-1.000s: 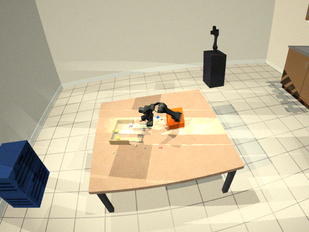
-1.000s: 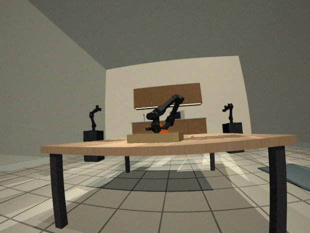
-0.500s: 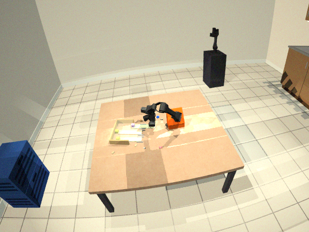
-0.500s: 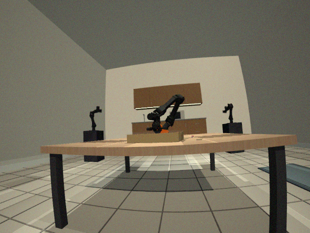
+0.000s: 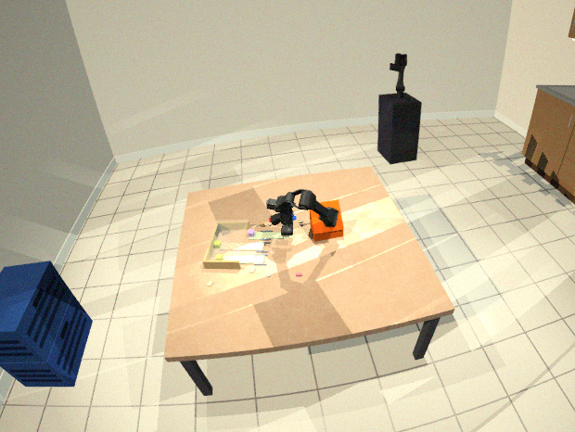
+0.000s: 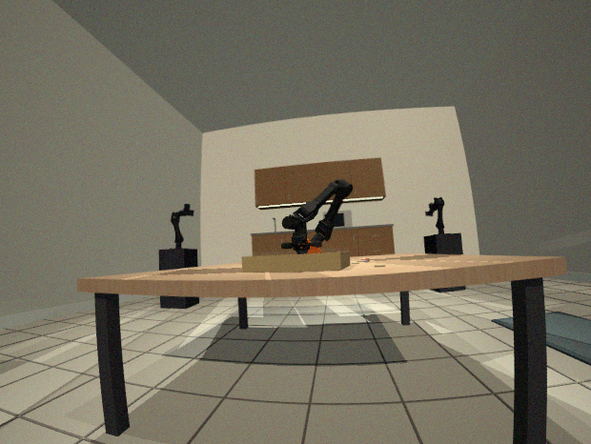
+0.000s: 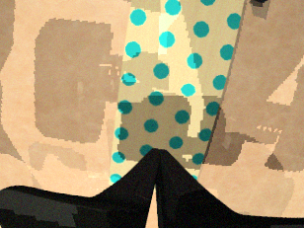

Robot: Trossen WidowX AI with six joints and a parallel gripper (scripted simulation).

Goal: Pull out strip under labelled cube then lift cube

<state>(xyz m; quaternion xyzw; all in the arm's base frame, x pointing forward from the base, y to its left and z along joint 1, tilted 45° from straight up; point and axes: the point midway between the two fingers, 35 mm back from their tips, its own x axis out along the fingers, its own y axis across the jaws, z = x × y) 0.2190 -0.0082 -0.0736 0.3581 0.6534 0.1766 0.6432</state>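
My gripper tip is 130 mm to the left of the tan cube and 130 mm short of it. Also, from my gripper tip: pink bit 310 mm to the left, 10 mm ahead; purple zigzag strip 260 mm ahead, 20 mm to the left.
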